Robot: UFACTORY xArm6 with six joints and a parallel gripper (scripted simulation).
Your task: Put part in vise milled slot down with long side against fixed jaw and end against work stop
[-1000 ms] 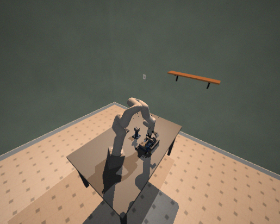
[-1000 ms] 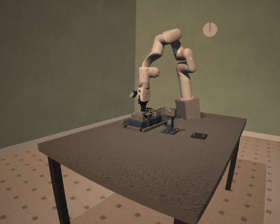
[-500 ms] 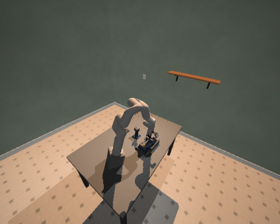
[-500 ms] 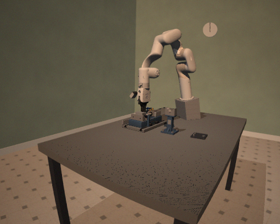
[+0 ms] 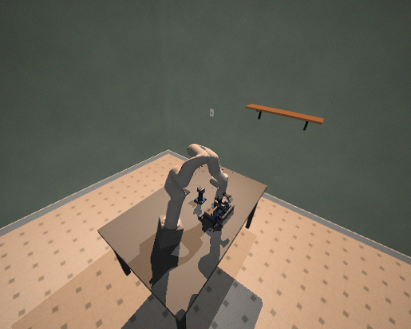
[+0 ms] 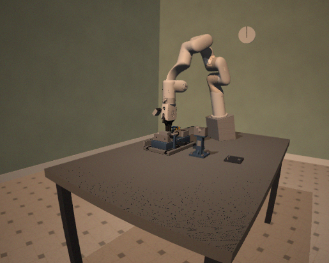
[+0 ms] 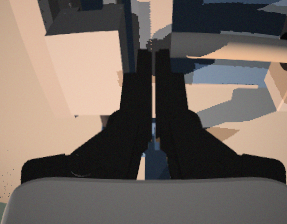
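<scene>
The part is 30 mm below my hand, 30 mm ahead of it and 10 mm to the right of it. Also, from my hand: air cylinder rod: 50 mm behind, 40 mm below, 10 mm to the left; work stop: 40 mm to the left, 40 mm ahead, 30 mm below; vise base rail: 90 mm to the right, 90 mm below, 50 mm behind.
</scene>
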